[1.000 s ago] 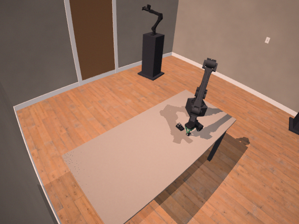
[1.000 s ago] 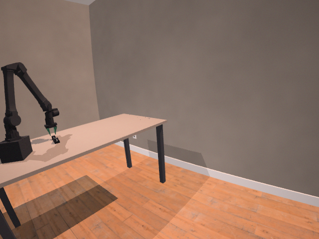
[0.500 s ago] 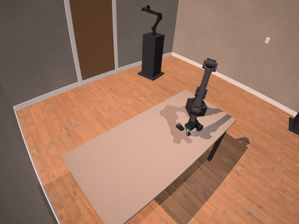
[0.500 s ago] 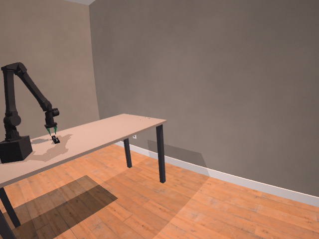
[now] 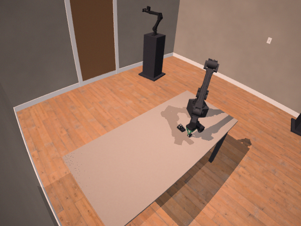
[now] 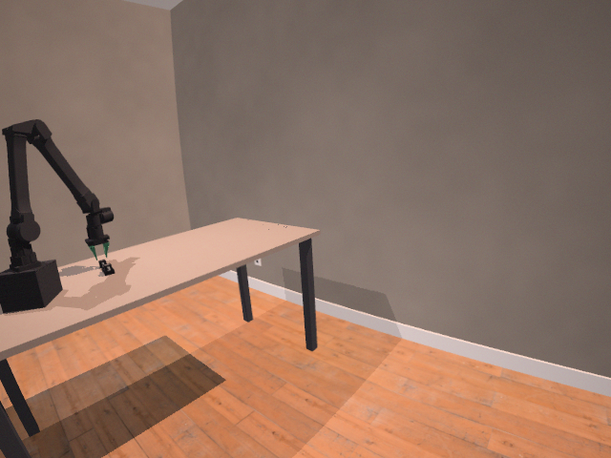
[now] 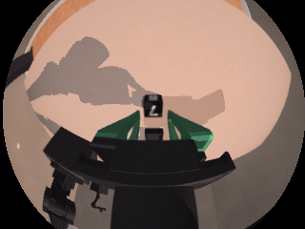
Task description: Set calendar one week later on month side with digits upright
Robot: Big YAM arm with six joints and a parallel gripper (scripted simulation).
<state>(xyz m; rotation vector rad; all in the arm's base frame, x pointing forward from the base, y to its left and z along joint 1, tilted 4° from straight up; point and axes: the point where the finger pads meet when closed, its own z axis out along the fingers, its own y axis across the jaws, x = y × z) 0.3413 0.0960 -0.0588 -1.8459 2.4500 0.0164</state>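
The dark calendar tray is 100 mm to the right of my hand, 40 mm below it and 30 mm behind it.
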